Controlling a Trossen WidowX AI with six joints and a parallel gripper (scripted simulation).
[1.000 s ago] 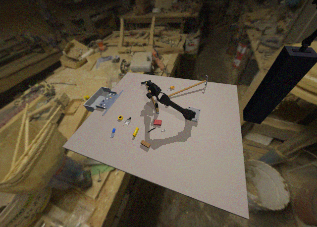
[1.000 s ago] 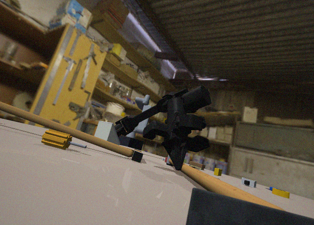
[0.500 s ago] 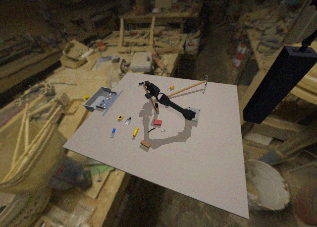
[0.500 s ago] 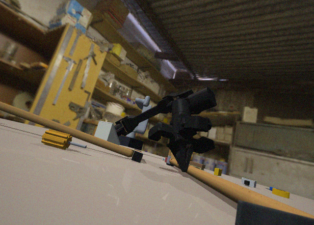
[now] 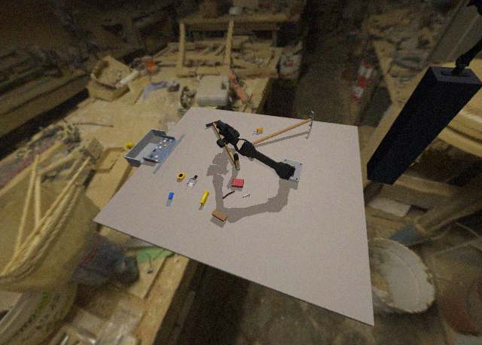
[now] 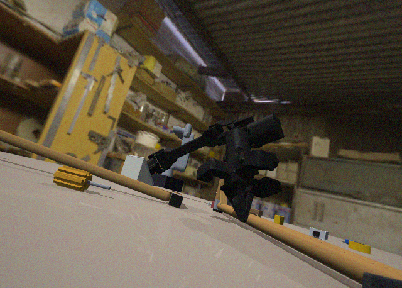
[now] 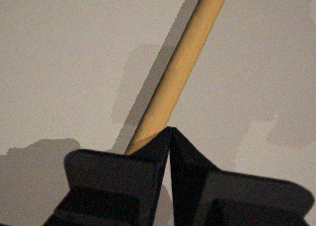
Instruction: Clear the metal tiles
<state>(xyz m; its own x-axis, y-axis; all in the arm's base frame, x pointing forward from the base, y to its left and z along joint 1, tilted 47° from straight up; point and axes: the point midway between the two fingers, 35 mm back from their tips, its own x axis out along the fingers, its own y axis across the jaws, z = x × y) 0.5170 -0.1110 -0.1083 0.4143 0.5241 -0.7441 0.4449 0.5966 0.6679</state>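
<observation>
My gripper tip is 5 cm below the long scraper and 2 cm short of it. From my gripper tip the other things lie so: orange piece (23 cm to the right, 19 cm behind); red block (33 cm to the left, 23 cm behind); silver clip (40 cm to the left, 7 cm ahead, 1 cm below).
</observation>
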